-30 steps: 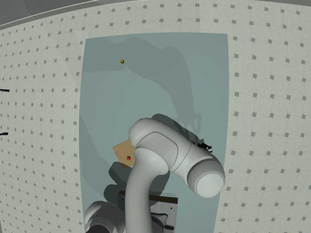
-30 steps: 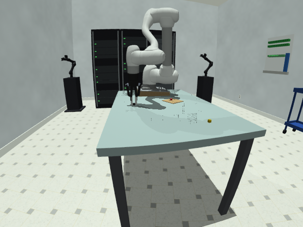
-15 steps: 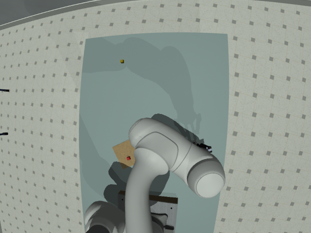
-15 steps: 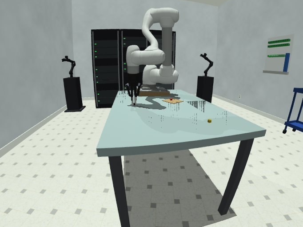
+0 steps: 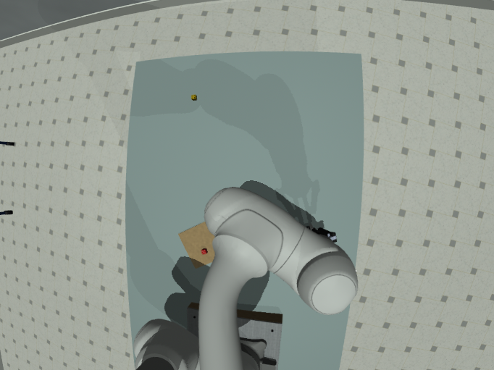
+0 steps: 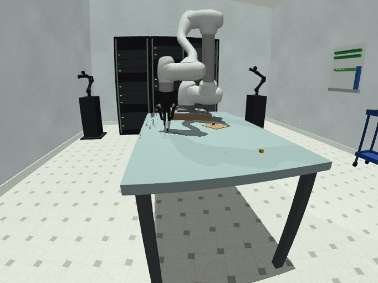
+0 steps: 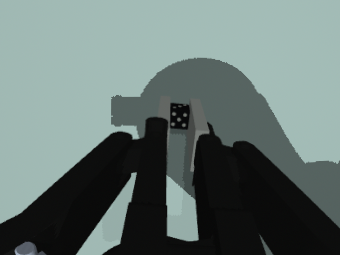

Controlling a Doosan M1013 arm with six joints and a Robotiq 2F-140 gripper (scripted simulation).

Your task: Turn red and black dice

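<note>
My hand is 350 mm to the right of the tan mat, 80 mm past it and 30 mm above it. The rest, counted from my hand: black die 30 mm below; yellow die 440 mm ahead, 400 mm to the left, 30 mm below; red die 340 mm to the left, 100 mm behind, 20 mm below.
</note>
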